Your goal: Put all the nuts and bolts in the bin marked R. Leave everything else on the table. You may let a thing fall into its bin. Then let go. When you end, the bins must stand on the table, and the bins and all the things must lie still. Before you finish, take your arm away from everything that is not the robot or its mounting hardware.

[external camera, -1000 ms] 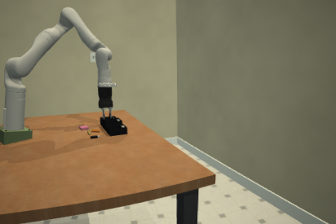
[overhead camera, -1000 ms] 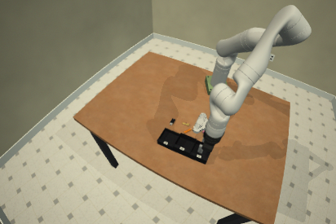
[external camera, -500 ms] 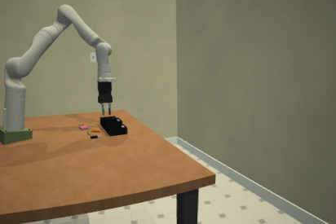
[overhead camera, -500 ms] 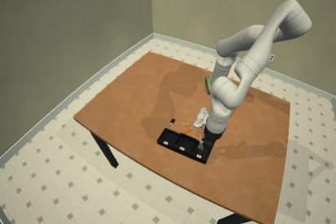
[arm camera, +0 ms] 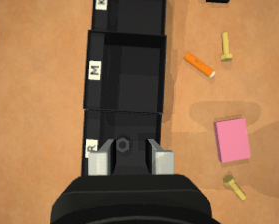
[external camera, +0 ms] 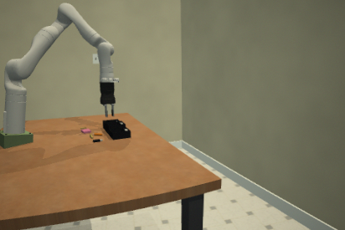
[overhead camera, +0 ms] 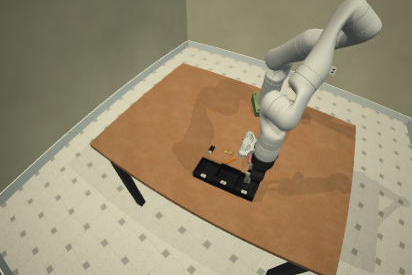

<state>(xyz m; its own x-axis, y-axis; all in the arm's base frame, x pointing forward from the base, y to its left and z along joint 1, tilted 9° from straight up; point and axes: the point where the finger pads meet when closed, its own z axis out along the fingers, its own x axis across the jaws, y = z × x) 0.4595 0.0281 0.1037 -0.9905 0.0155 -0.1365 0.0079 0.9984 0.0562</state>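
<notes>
Now: hand 9 cm past the orange marker, 10 cm to the left of it and 8 cm above it. The rest, counted from my hand: dark hex nut: 1 cm ahead, 7 cm below; then pink eraser: 13 cm behind, 8 cm below; then black bin tray: 8 cm to the right, 6 cm below.
</notes>
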